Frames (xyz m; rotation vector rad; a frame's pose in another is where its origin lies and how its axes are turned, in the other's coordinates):
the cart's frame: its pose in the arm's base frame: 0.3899 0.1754 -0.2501 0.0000 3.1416 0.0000
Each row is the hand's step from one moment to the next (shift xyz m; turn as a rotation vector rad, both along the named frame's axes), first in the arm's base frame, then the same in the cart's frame.
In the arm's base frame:
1: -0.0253 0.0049 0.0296 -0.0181 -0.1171 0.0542
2: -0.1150 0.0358 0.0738 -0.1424 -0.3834 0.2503
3: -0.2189 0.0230 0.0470 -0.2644 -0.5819 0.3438
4: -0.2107 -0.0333 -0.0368 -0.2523 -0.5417 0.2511
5: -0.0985 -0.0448 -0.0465 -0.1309 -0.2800 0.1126
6: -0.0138 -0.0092 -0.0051 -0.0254 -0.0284 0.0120
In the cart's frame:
1: 0.0253 0.0049 -0.0296 0.0181 -0.1171 -0.0542
2: 0.1150 0.0358 -0.0738 0.1424 -0.3834 -0.2503
3: 0.2189 0.0230 -0.0470 0.2644 -0.5819 -0.3438
4: 0.2107 -0.0333 0.0368 0.2523 -0.5417 -0.2511
5: 0.0985 -0.0448 0.0465 0.1309 -0.2800 -0.1126
6: 0.0138 -0.0092 0.0051 0.0254 -0.0284 -0.0120

